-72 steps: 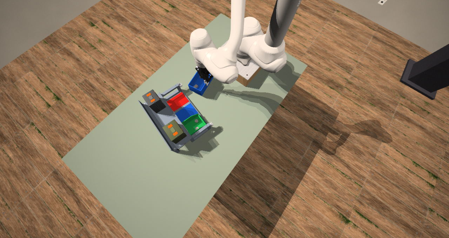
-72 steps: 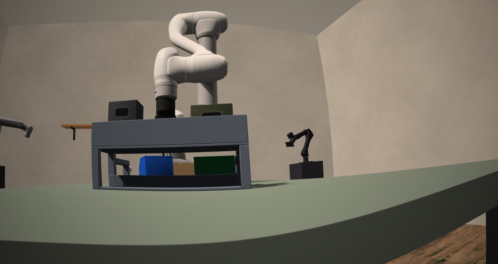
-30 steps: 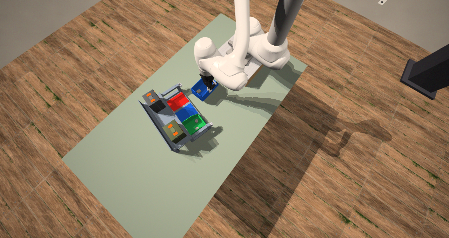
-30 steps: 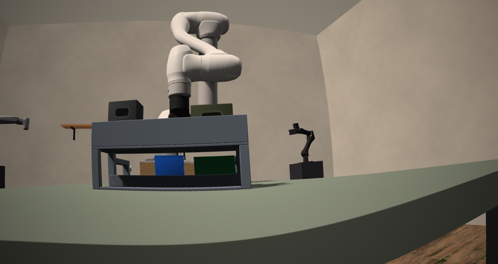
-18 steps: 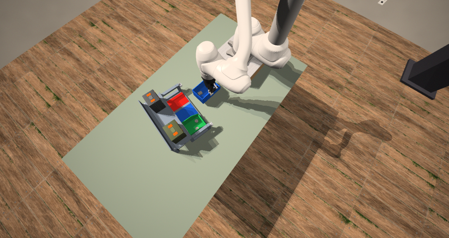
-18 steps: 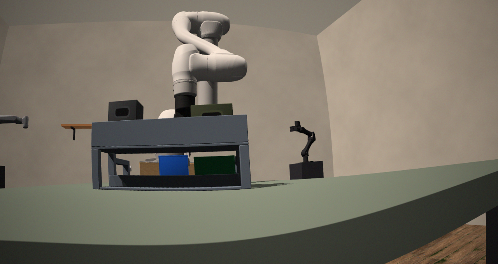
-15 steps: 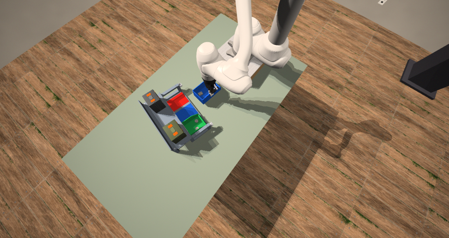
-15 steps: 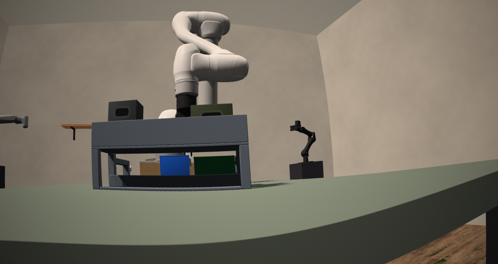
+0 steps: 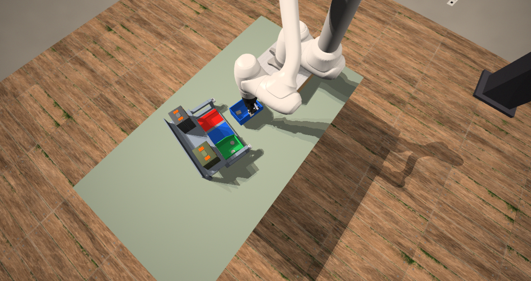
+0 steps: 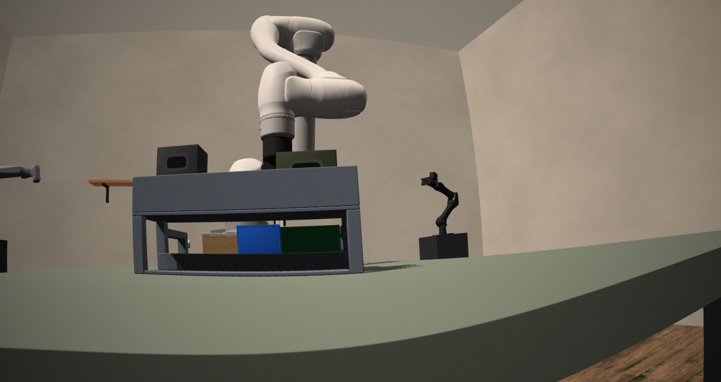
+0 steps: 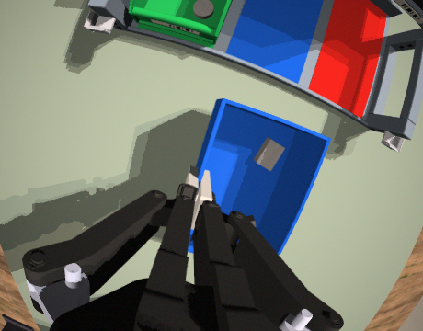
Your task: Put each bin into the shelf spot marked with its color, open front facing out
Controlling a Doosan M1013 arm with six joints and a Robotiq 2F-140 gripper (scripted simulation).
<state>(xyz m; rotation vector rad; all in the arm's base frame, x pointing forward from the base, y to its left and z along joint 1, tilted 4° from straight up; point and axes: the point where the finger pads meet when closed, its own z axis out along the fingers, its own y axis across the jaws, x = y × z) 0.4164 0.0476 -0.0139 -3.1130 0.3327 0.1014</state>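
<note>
Now: the blue bin 10 mm behind my hand, 50 mm to the right of it and 40 mm below it. Also, from my hand: black box 270 mm ahead, 230 mm to the right, 60 mm above; then olive box 330 mm ahead, 10 mm to the right, 50 mm above; then green bin 240 mm ahead, 20 mm to the left, 60 mm below.
</note>
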